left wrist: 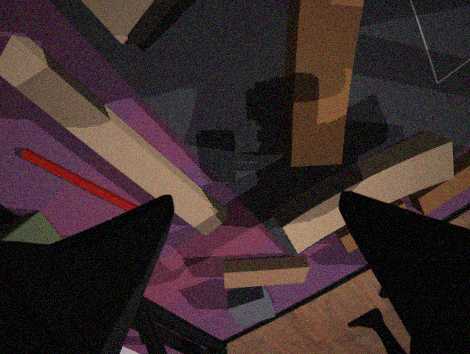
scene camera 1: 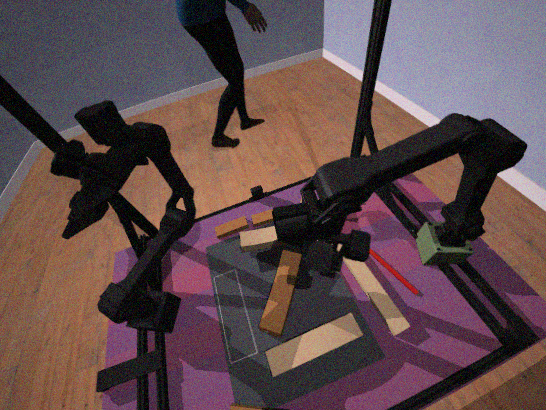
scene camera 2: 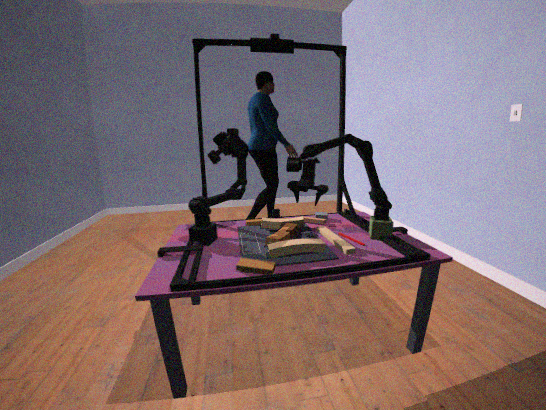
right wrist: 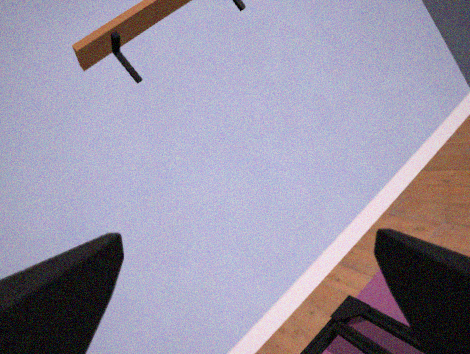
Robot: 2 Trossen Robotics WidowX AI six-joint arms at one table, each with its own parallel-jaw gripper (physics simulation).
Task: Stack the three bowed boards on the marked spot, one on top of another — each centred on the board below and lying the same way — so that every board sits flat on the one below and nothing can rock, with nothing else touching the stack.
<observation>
My left gripper (scene camera 1: 320, 251) is open, with nothing in its grasp. Also in view: an orange-brown bowed board (scene camera 1: 274, 318). My right gripper (scene camera 1: 67, 230) is open, holding nothing. A long tan plank (scene camera 1: 395, 321) and a red stick (left wrist: 31, 156) rest on the table.
The orange-brown bowed board shows as well in the left wrist view (left wrist: 320, 49). The long tan plank shows as well in the left wrist view (left wrist: 40, 78). My left gripper is seen too in the left wrist view (left wrist: 256, 201). The right wrist view misses the red stick: it is out of frame. The right wrist view does not show the orange-brown bowed board: it is out of frame.
</observation>
